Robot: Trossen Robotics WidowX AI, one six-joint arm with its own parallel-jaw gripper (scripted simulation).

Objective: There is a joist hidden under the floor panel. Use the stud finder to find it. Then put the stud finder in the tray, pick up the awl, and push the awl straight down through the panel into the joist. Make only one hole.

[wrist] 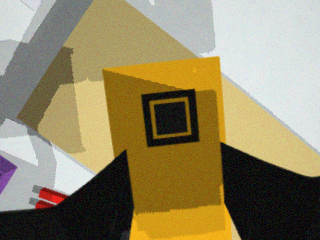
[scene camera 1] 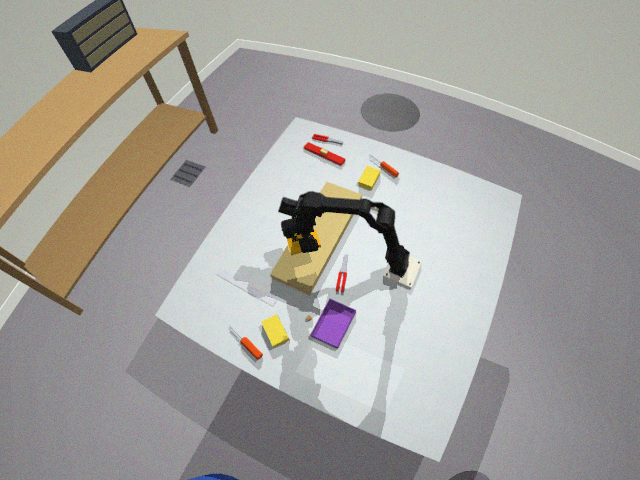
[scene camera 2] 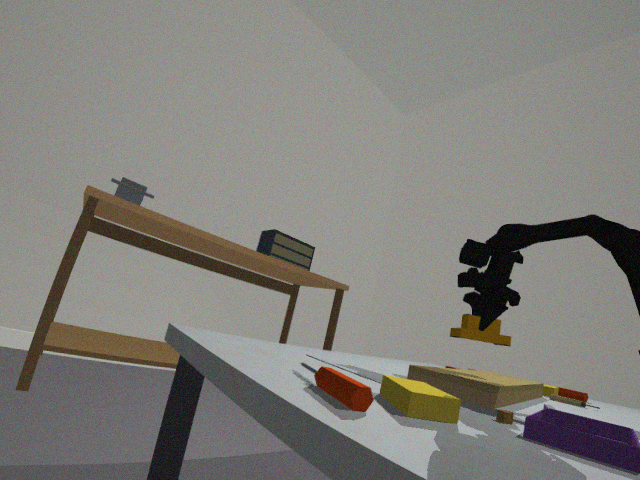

Path:
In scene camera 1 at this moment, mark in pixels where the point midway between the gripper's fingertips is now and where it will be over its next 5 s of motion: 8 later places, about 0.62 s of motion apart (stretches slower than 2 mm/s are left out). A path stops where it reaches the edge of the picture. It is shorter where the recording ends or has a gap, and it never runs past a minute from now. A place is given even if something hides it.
My gripper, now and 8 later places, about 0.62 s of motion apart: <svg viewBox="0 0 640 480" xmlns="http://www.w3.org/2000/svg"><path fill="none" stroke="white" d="M301 241L303 271L317 300L331 316L331 319L331 321L332 323L332 323L318 296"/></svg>

